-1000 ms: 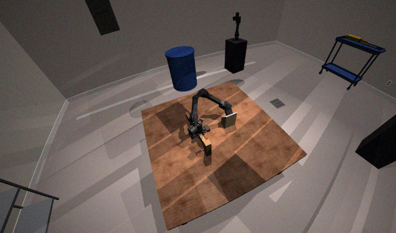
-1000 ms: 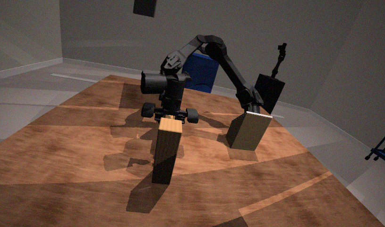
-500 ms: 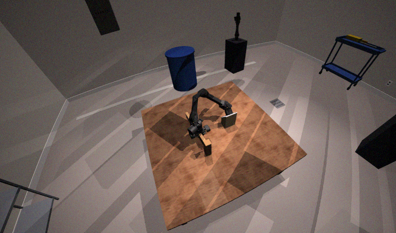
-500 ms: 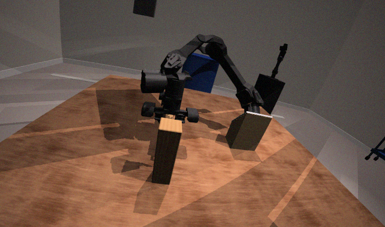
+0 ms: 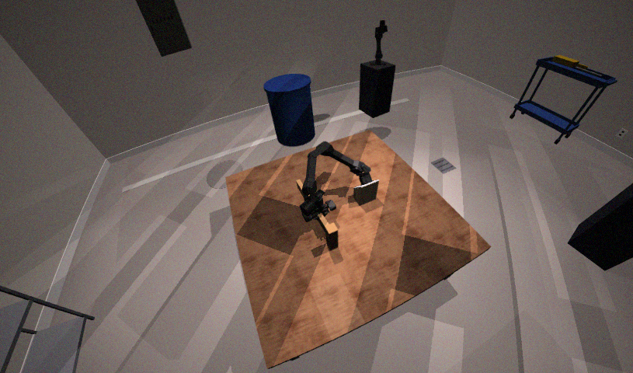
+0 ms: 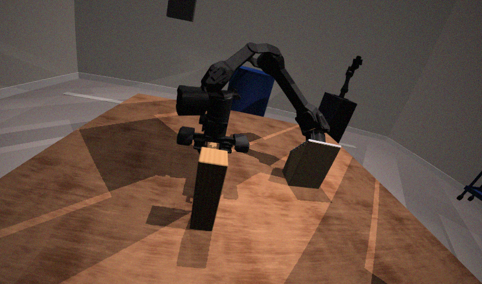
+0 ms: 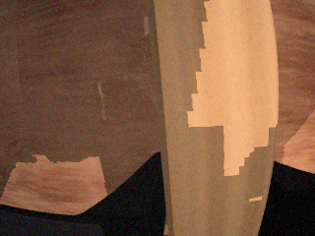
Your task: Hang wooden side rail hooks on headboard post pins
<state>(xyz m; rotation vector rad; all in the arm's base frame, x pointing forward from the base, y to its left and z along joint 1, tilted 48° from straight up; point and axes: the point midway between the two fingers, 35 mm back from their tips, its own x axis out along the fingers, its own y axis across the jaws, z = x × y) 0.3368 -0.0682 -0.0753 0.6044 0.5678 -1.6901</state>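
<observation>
Now: the wooden headboard post 20 mm ahead of my gripper tip, 160 mm to the left of it and 50 mm above it.
</observation>
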